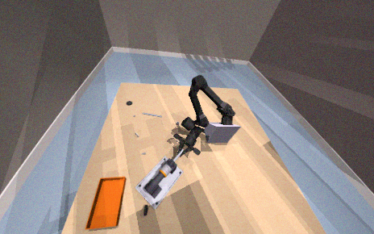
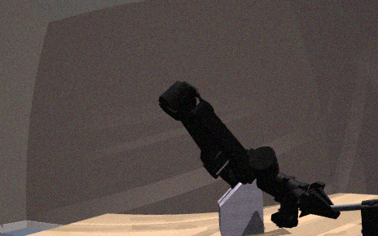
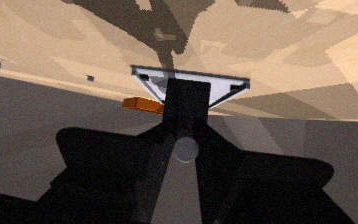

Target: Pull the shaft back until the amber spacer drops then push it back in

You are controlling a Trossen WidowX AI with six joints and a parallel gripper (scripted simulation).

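Now: gripper tip 40 mm to the right of the grey shaft, 40 mm short of it and 20 mm below it. Round my gripper tip: orange tray (350 mm ahead, 190 mm to the left, 50 mm below).
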